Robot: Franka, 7 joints.
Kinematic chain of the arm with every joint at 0, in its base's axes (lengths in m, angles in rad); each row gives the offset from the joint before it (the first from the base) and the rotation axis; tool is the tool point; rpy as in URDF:
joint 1: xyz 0 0 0.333 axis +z
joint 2: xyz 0 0 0 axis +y
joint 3: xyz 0 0 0.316 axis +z
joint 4: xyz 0.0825 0 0 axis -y
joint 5: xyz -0.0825 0 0.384 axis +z
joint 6: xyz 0 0 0 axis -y
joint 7: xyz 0.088 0 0 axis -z
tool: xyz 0 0 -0.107 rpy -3.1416 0 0
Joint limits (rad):
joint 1: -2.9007..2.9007
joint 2: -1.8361..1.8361
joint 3: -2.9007..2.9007
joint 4: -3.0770..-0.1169
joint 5: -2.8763..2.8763
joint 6: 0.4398..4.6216
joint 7: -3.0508..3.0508
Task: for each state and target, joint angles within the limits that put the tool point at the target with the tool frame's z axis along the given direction. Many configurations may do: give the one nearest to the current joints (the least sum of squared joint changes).
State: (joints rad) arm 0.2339 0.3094 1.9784 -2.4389 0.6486 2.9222 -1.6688
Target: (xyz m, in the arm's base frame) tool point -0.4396 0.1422 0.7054 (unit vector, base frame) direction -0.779 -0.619 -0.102
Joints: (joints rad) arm 0.7280 0.7091 2.4024 -2.1034 0.8826 2.5643 -1.6688
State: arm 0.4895 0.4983 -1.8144 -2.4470 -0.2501 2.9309 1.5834
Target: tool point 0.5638 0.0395 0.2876 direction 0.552 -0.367 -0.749
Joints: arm 1.1202 0.5345 -1.1263 -2.3105 -0.3390 3.1182 1.5834
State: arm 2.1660 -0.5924 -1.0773 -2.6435 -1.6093 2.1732 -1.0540
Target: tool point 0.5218 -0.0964 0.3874 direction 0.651 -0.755 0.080
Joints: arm 1.3900 -0.3089 -1.4404 -2.3741 -2.3691 1.8660 -1.0540
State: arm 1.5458 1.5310 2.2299 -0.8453 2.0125 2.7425 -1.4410
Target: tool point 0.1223 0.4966 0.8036 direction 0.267 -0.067 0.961
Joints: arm 0.8128 1.7917 2.7217 -1.6992 1.6071 2.4805 -1.4410
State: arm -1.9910 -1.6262 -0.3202 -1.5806 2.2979 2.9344 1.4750
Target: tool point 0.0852 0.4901 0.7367 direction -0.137 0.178 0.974
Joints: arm -2.5258 -1.8361 -0.5406 -1.8792 1.6651 2.8458 1.4750
